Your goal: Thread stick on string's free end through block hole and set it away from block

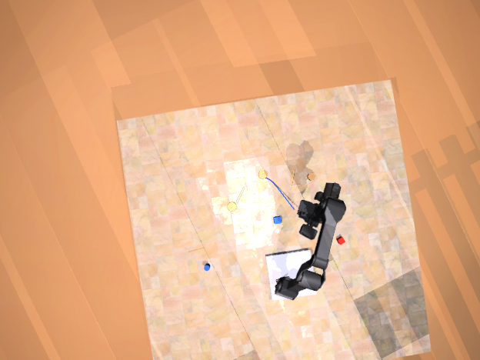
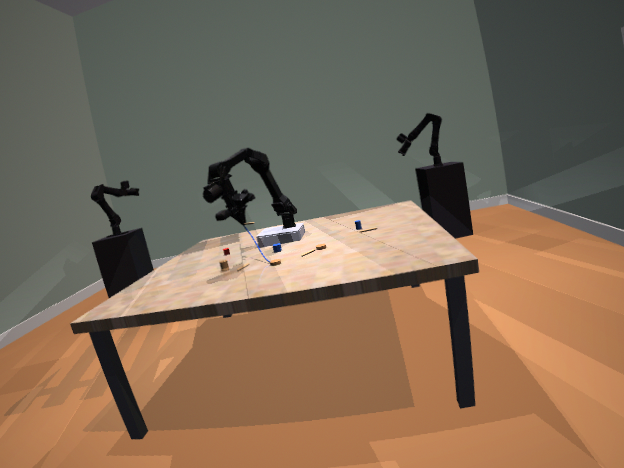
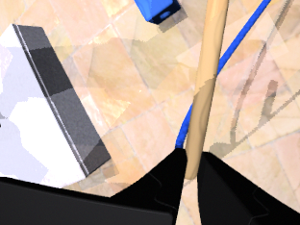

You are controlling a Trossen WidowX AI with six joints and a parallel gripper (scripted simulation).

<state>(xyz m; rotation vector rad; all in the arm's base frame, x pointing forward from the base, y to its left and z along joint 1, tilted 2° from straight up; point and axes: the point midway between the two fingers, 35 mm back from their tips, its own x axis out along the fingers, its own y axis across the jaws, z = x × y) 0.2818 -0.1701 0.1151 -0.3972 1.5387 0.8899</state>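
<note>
Right now my gripper tip is 10 mm short of the thin wooden stick and 10 mm to the right of it. The rest, counted from my gripper tip: blue cube 10 mm ahead, 110 mm to the left, 120 mm below; red cube 160 mm behind, 140 mm to the right, 130 mm below; wooden block 160 mm ahead, 80 mm to the right, 120 mm below.
</note>
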